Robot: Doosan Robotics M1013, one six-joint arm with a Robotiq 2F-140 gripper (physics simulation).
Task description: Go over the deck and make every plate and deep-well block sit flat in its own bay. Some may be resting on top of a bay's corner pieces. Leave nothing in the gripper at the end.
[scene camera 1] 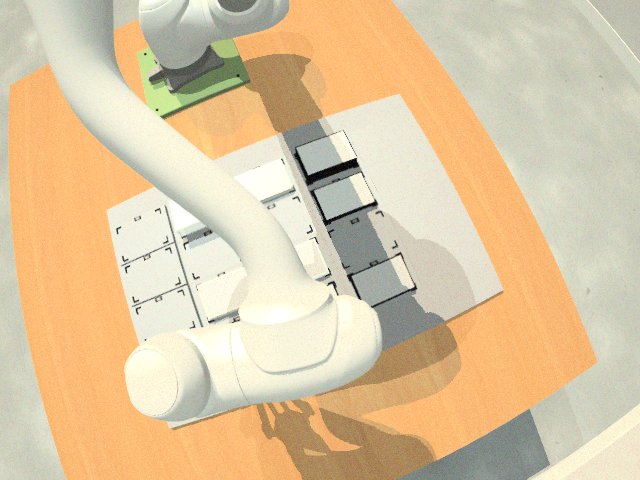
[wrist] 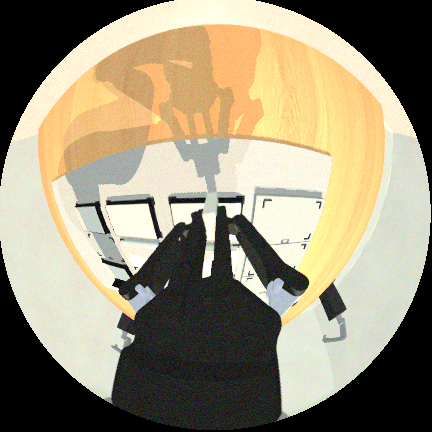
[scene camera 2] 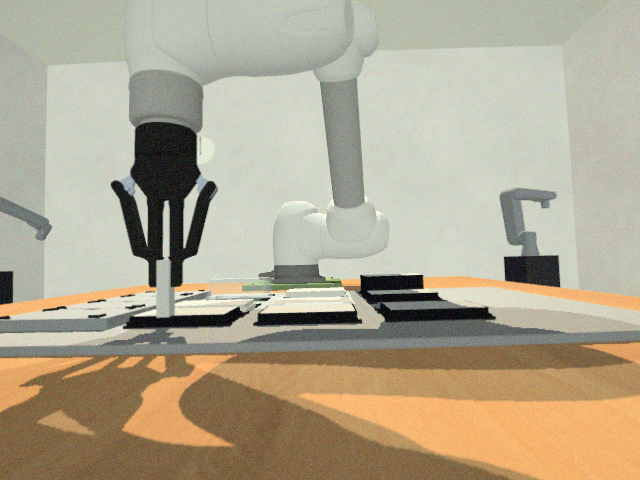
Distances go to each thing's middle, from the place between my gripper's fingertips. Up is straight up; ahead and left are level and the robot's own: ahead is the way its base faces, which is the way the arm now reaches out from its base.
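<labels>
Looking at my gripper, I see it 10 mm above the raised panel [wrist: 291, 216], and it is also 60 mm past the panel and 140 mm to the left of it.
</labels>
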